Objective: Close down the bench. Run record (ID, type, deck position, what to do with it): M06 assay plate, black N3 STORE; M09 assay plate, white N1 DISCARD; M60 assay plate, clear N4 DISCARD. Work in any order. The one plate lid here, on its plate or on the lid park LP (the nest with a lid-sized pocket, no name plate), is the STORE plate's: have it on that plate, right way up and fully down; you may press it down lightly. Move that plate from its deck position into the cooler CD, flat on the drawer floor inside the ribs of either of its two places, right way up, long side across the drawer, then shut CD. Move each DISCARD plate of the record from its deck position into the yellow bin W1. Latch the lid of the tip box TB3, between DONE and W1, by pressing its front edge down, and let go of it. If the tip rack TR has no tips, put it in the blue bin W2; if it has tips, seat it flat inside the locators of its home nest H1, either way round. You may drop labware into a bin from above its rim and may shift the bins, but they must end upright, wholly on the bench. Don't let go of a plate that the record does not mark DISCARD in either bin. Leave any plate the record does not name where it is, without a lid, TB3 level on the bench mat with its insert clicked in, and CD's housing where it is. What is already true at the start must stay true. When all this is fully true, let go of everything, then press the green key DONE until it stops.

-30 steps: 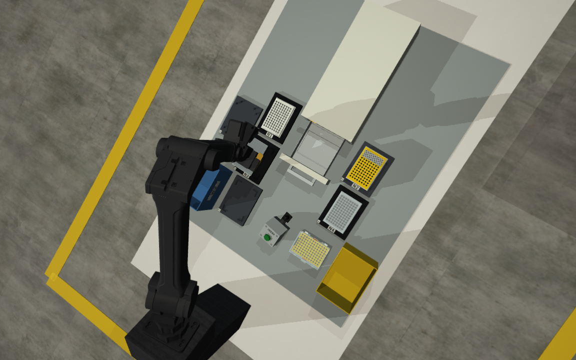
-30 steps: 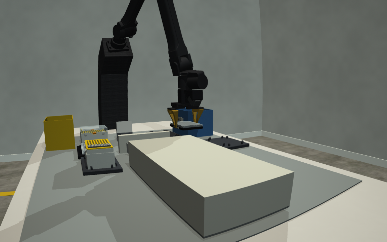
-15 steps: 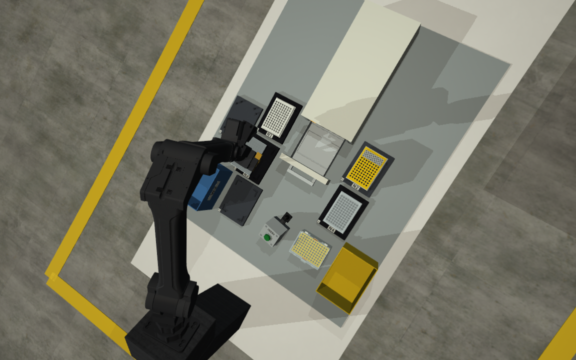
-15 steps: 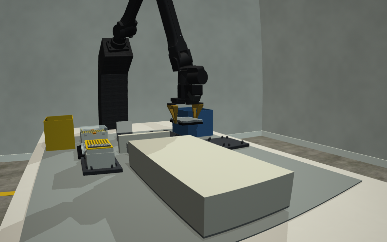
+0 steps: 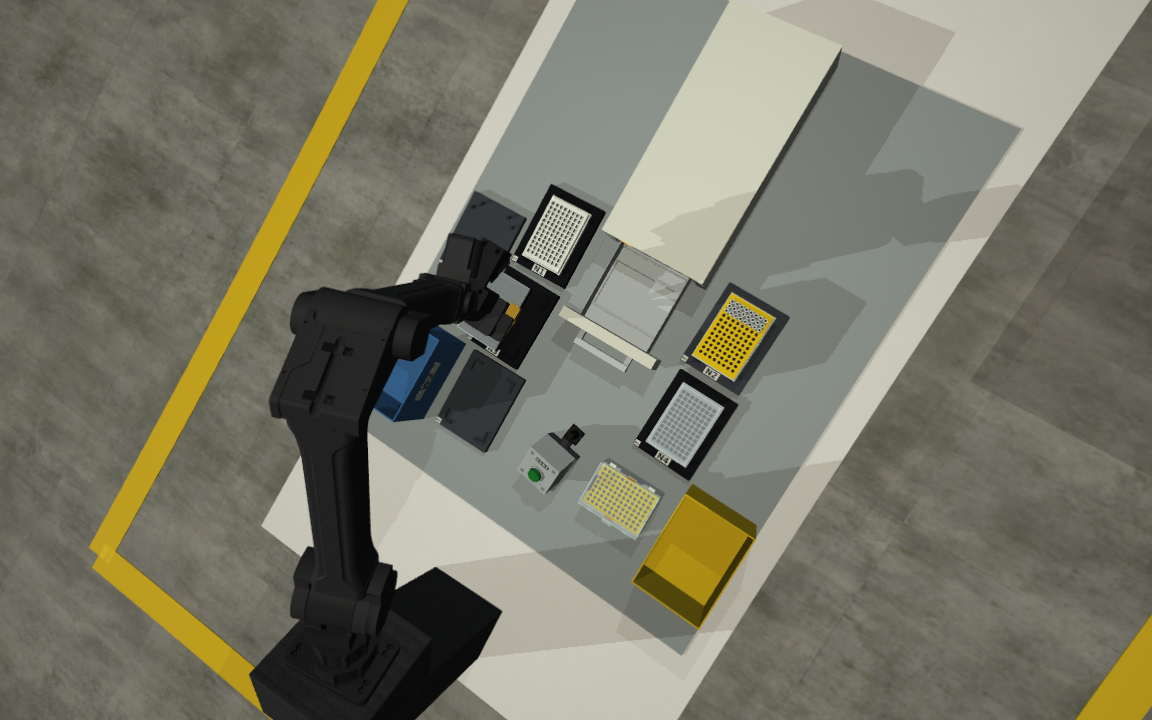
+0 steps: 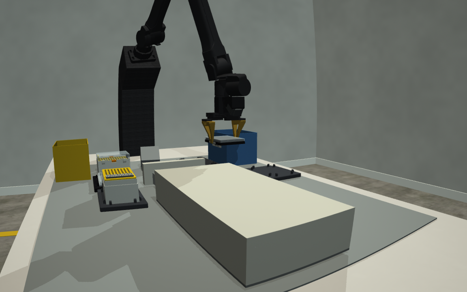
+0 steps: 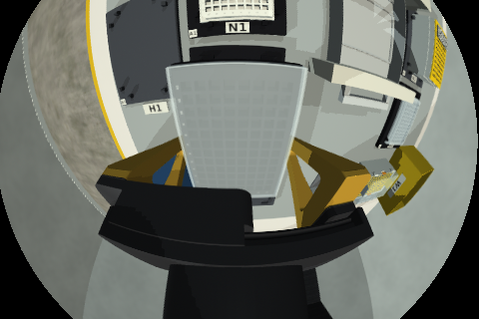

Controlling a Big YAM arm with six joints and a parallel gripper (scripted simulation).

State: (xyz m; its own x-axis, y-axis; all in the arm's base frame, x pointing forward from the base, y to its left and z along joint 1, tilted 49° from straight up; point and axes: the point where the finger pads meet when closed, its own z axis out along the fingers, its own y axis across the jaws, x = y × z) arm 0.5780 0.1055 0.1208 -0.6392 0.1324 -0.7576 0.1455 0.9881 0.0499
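Right now the cooler drawer is 230 mm to the right of my hand, 140 mm ahead of it and 90 mm below it. Round my hand: nest N3: 110 mm below, 10 mm behind; then clear plate lid: 10 mm above; then black plate: right at my hand.
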